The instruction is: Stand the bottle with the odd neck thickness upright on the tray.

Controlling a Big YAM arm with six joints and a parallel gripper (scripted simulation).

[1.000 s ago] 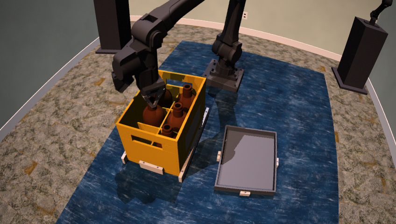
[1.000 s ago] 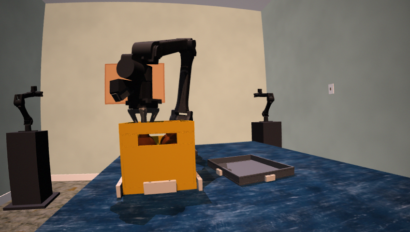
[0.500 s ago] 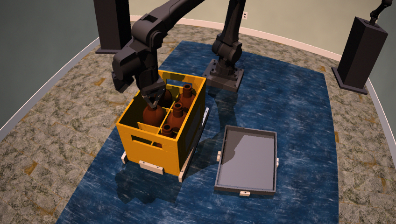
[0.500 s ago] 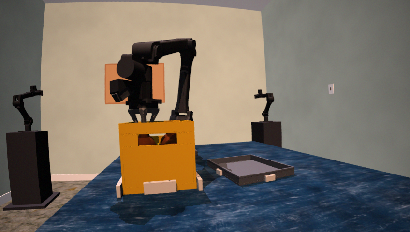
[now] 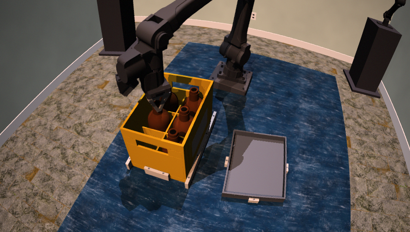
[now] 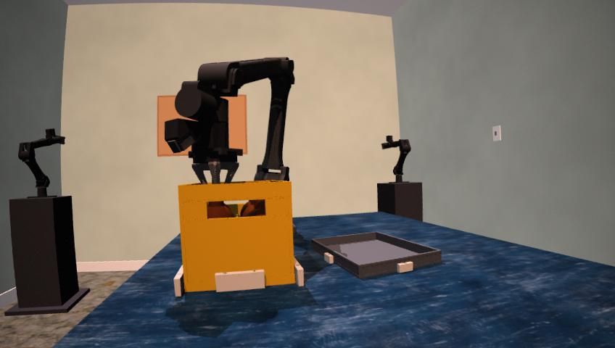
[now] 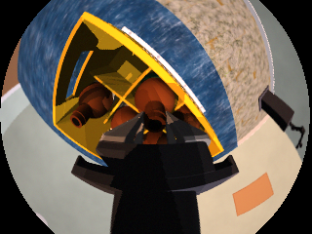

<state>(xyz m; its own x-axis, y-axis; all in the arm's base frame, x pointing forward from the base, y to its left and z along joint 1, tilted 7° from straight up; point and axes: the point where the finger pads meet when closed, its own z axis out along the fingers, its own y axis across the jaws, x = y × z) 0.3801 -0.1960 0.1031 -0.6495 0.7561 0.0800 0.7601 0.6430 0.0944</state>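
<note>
Right now my hand is 4 cm to the right of the orange crate and 7 cm above it. Round my hand: dark grey tray: 5 cm ahead, 32 cm to the left, 14 cm below.
</note>
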